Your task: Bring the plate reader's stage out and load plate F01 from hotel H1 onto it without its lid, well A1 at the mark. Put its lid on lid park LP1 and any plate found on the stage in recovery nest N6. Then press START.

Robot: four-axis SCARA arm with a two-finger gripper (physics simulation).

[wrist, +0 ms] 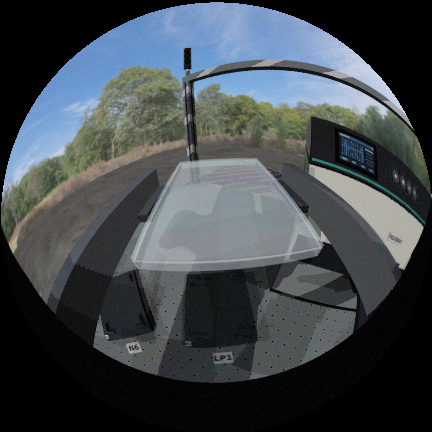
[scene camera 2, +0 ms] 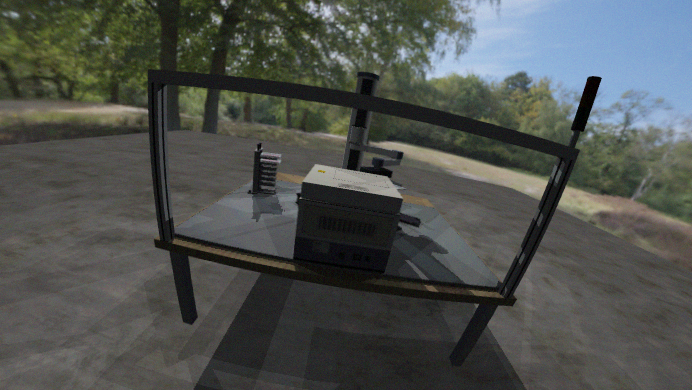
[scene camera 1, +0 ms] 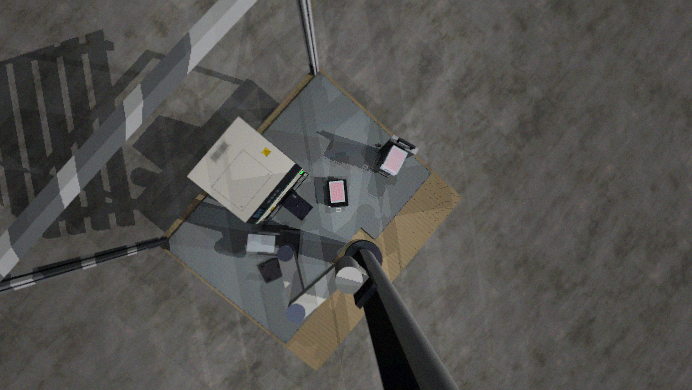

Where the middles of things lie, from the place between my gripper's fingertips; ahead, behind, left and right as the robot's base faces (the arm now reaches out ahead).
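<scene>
The dark LP1 nest (wrist: 217, 309) is my reference here: my hand is 20 mm past it, 10 mm to the right of it and 230 mm above it. There is also the N6 nest (wrist: 123, 314), and counting from my hand I find it 150 mm behind, 160 mm to the left and 230 mm below.
</scene>
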